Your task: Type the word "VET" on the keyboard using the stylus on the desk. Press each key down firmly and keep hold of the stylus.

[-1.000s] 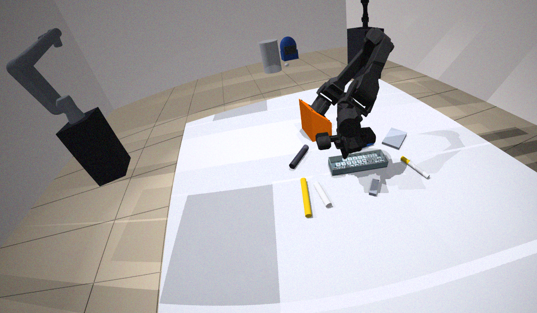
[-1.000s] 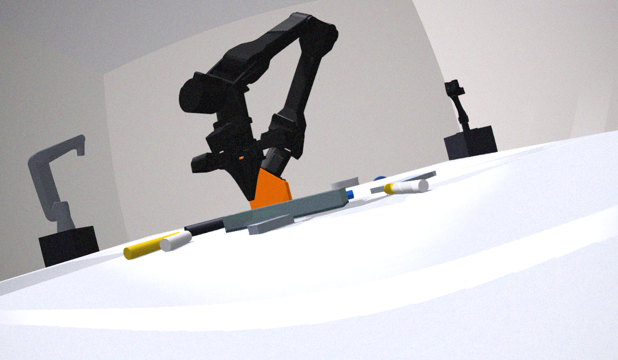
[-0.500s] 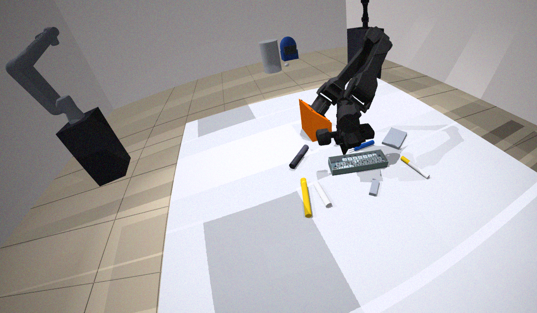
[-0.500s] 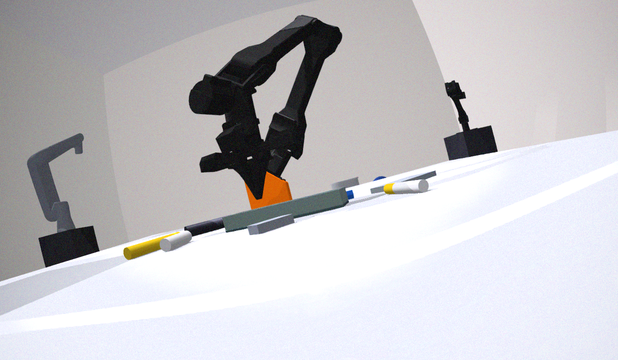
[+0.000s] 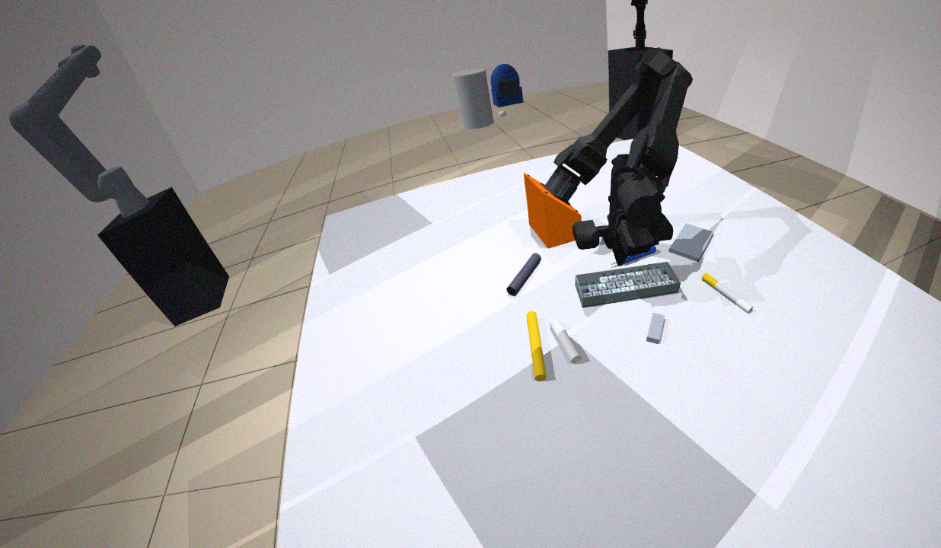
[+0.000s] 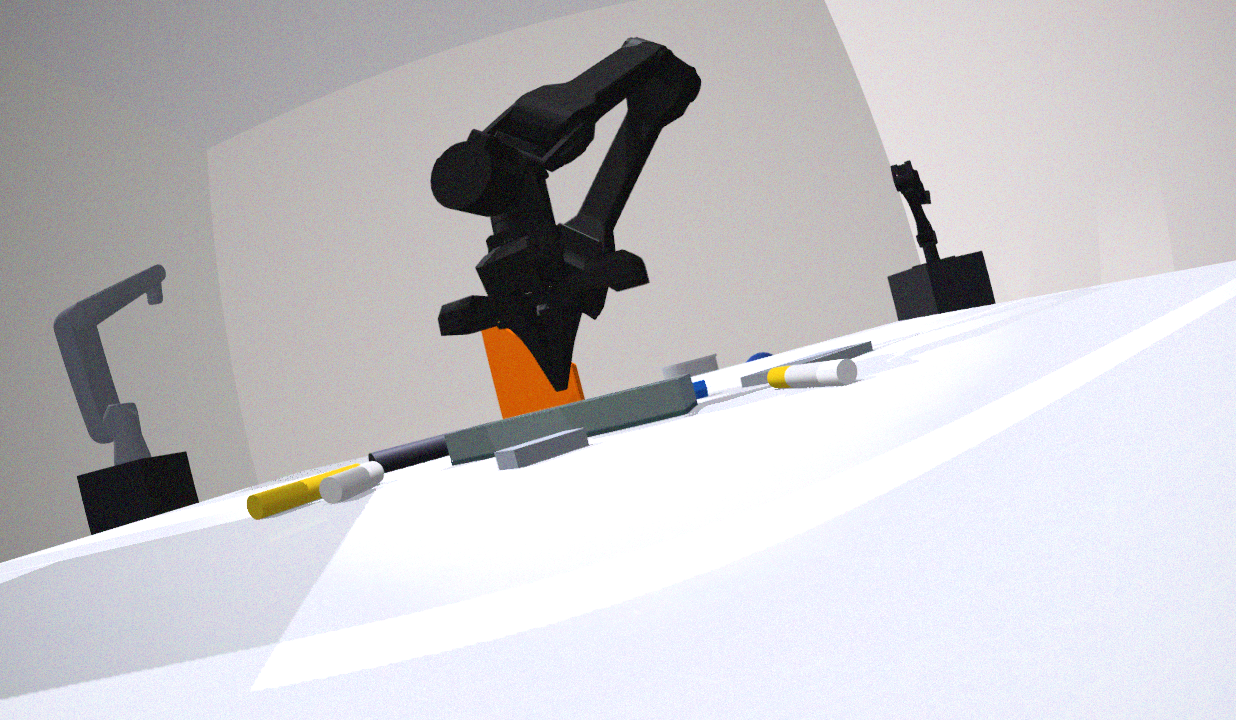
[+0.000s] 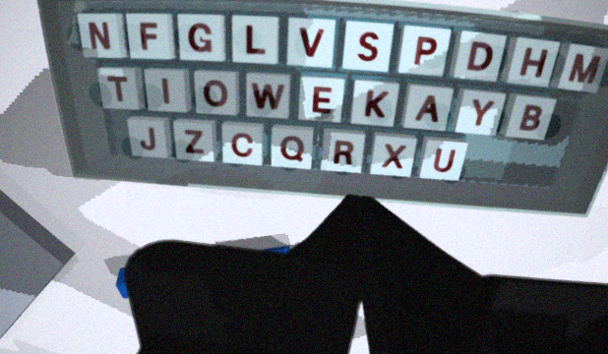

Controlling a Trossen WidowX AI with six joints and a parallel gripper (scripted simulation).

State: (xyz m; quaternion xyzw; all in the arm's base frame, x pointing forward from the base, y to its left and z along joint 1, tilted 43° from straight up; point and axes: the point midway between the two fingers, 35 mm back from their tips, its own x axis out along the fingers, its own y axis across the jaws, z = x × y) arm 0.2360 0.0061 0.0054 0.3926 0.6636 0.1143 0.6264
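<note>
Now: the E key 30 mm ahead of my gripper tip and 30 mm below it. Also, from my gripper tip: stylus tip 40 mm behind, 20 mm to the left, 30 mm below; blue stylus 40 mm behind, 50 mm to the left, 30 mm below; V key 50 mm ahead, 30 mm below.
</note>
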